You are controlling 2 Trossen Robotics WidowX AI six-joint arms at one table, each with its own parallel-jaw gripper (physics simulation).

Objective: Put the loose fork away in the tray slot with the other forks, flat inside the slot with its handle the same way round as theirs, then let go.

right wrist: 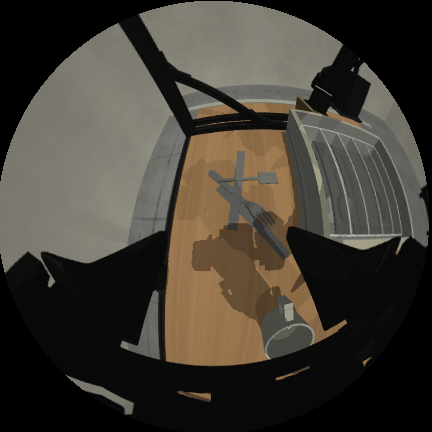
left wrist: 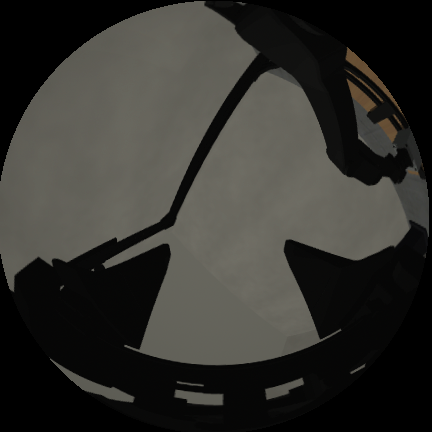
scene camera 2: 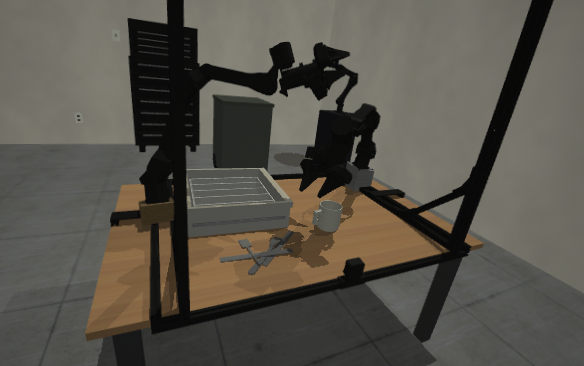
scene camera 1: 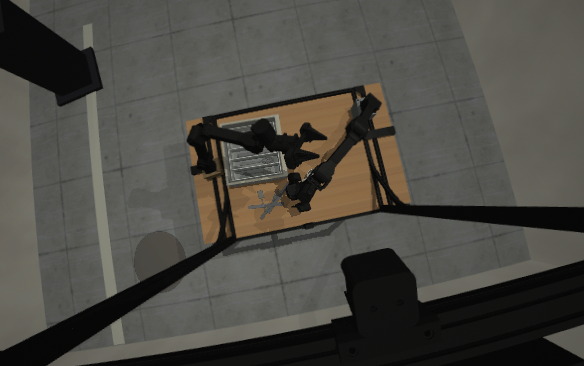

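Note:
The loose fork (right wrist: pixel 254 207) lies in a crossed pile of cutlery on the table, its tines partly in shadow in the right wrist view. The pale tray (scene camera 1: pixel 257 181) (scene camera 2: pixel 240 214) (right wrist: pixel 308 190) stands beside the pile with long parallel slots; which slot holds forks is too dark to tell. My left gripper (scene camera 1: pixel 322 147) (scene camera 2: pixel 345 63) (left wrist: pixel 228 248) is open and empty, high above the table and to the right of the tray. My right gripper (scene camera 1: pixel 298 192) (scene camera 2: pixel 311 193) (right wrist: pixel 228 235) is open and empty, above the table near the mug and pointing down, to the right of the pile.
A pale mug (scene camera 2: pixel 330 219) (right wrist: pixel 276 322) stands right of the tray in scene camera 2. A flat bar-like piece (scene camera 2: pixel 232 258) (right wrist: pixel 240 165) and a small spatula-like piece (scene camera 2: pixel 244 243) (right wrist: pixel 268 178) cross in the pile with a knife-like piece (right wrist: pixel 277 244). Black frame bars edge the wooden table (scene camera 2: pixel 390 245).

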